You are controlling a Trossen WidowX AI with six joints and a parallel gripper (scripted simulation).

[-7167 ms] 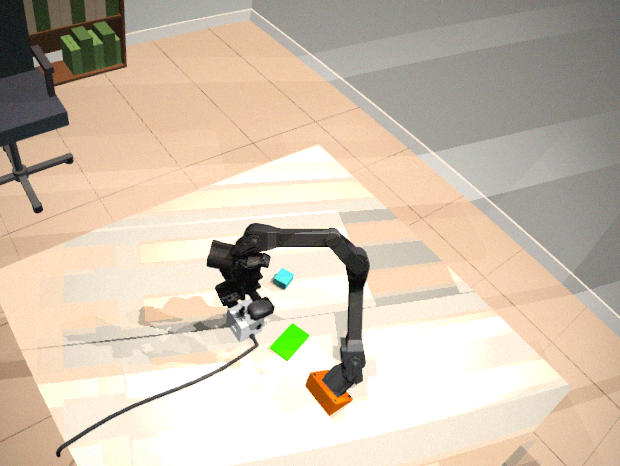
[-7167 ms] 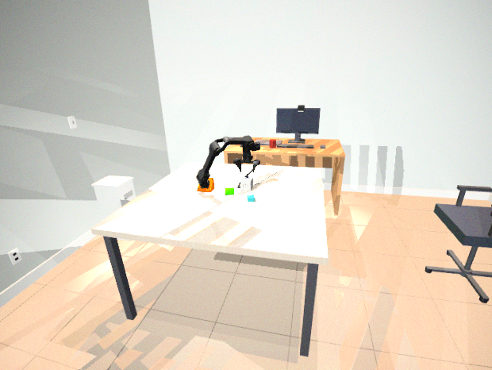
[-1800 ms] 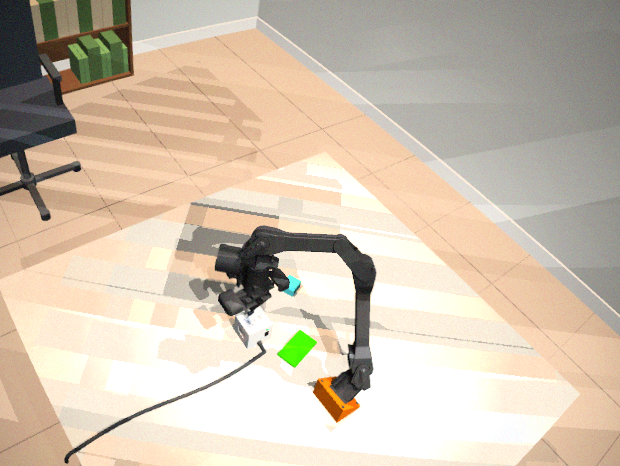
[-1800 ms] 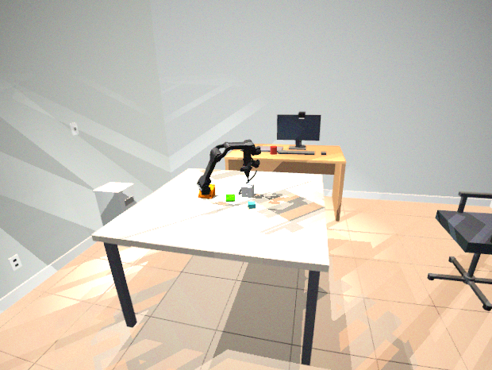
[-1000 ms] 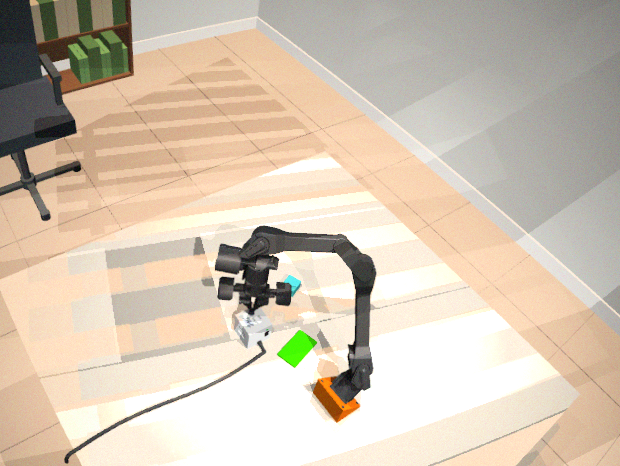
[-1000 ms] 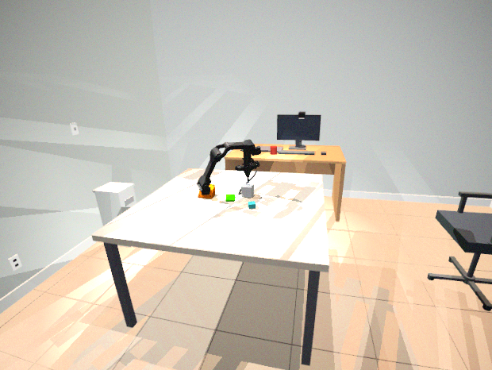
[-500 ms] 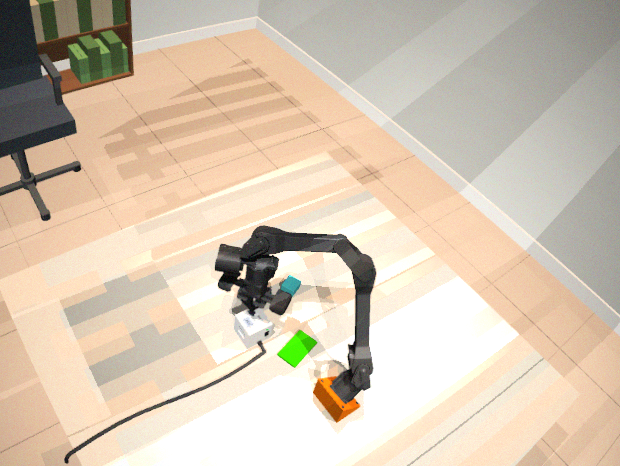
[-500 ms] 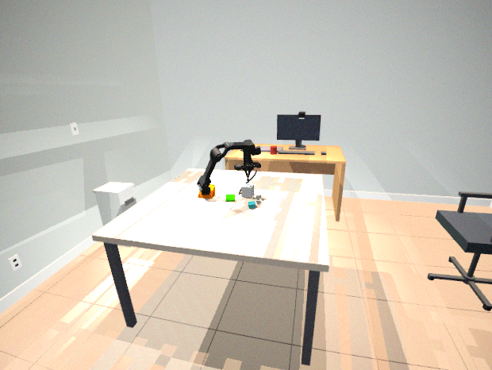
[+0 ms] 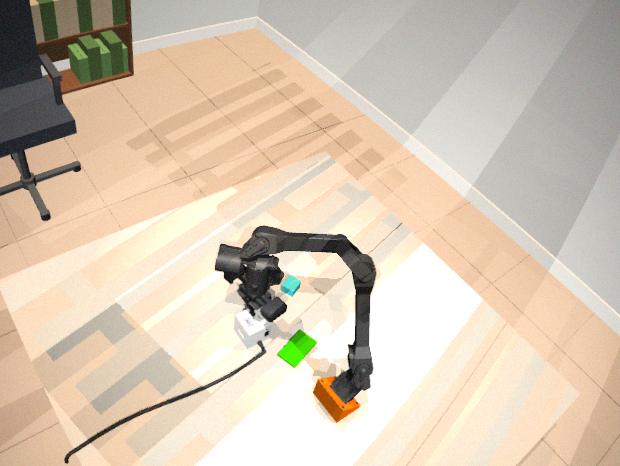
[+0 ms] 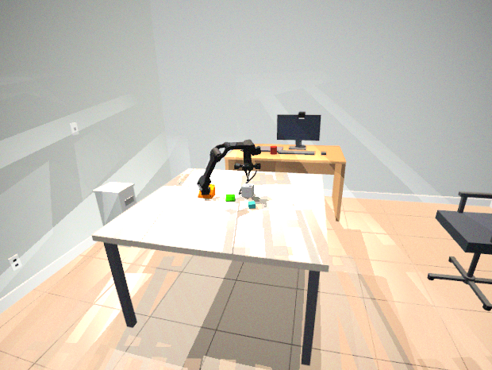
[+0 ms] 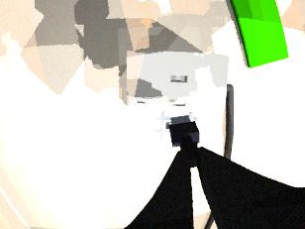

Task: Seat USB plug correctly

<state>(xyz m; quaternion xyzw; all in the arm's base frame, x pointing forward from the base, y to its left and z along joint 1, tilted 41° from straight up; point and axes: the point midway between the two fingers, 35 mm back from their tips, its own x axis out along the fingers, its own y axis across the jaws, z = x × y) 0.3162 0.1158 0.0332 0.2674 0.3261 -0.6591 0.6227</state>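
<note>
The dark USB plug is 20 mm below my gripper tip. Also, from my gripper tip: flat green block (130 mm below, 120 mm behind, 80 mm to the right); cyan block (210 mm to the right, 120 mm below, 60 mm ahead).
</note>
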